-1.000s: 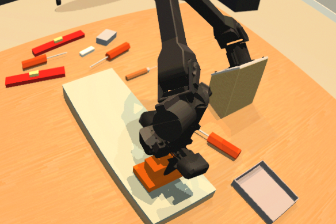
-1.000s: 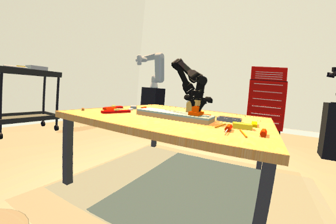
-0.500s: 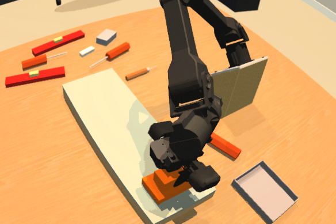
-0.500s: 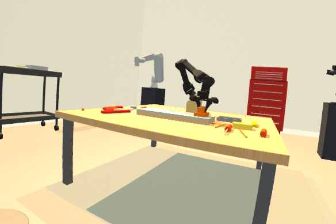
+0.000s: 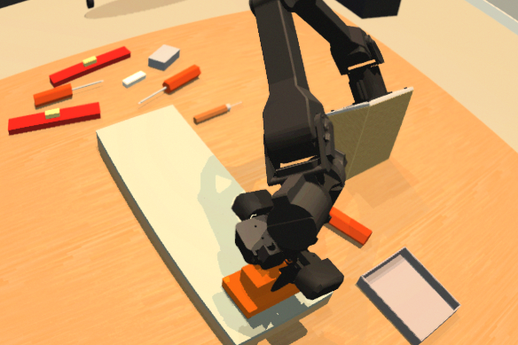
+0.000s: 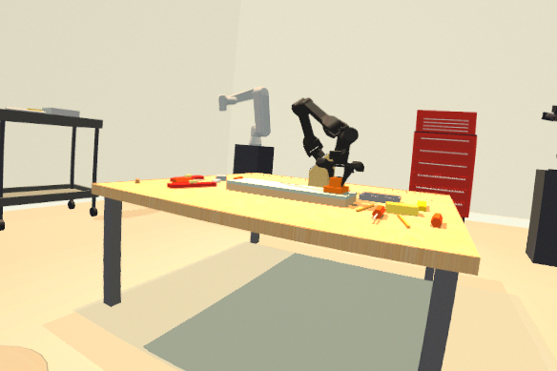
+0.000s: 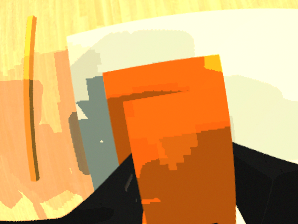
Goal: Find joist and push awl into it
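My gripper tip is 4 cm past the indicator window and 3 cm below it. The rest, counted from my gripper tip: grey tray 23 cm behind, 13 cm to the left, 5 cm below; then orange stud finder 2 cm behind, 2 cm above; then yellow block 31 cm to the left, 18 cm behind, 6 cm below.
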